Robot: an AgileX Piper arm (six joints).
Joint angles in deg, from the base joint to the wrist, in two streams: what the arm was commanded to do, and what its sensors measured. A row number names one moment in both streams.
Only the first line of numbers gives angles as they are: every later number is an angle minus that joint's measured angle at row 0.
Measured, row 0:
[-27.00, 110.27, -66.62, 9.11, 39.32, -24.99]
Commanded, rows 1 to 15:
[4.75, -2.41, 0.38, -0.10, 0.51, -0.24]
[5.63, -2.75, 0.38, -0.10, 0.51, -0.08]
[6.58, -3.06, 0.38, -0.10, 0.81, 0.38]
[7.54, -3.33, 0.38, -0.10, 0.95, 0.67]
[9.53, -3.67, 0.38, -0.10, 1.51, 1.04]
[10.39, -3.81, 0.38, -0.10, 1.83, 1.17]
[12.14, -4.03, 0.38, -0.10, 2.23, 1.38]
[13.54, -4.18, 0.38, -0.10, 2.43, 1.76]
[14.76, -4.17, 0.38, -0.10, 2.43, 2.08]
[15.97, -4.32, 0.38, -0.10, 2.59, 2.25]
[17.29, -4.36, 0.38, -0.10, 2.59, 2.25]
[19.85, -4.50, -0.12, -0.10, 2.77, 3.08]
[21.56, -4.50, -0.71, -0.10, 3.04, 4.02]
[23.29, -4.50, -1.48, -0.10, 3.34, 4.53]
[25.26, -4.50, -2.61, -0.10, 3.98, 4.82]
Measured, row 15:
[20.37, -3.73, -0.24, 0.00, 2.51, 3.03]
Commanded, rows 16 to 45:
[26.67, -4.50, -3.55, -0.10, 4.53, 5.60]
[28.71, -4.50, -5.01, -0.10, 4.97, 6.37]
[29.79, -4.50, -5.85, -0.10, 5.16, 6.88]
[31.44, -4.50, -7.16, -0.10, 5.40, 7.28]
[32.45, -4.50, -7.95, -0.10, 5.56, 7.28]
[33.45, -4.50, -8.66, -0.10, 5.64, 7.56]
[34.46, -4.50, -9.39, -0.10, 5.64, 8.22]
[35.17, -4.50, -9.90, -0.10, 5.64, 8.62]
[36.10, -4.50, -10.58, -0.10, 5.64, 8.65]
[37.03, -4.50, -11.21, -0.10, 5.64, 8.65]
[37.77, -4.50, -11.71, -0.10, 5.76, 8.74]
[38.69, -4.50, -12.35, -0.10, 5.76, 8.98]
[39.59, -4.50, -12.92, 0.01, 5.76, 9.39]
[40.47, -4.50, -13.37, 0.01, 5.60, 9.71]
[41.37, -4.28, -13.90, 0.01, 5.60, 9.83]
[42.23, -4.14, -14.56, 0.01, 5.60, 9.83]
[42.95, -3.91, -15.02, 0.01, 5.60, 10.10]
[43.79, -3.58, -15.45, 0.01, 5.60, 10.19]
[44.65, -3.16, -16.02, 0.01, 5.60, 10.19]
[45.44, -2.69, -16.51, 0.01, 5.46, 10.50]
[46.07, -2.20, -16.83, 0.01, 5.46, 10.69]
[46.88, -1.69, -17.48, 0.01, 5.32, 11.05]
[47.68, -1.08, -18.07, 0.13, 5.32, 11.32]
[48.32, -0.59, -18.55, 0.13, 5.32, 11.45]
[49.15, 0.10, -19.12, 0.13, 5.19, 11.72]
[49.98, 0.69, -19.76, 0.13, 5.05, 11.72]
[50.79, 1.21, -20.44, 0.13, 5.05, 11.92]
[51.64, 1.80, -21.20, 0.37, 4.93, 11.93]
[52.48, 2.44, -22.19, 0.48, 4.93, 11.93]
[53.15, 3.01, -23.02, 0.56, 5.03, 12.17]
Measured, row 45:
[50.43, 1.28, -19.98, 0.00, 5.39, 11.55]
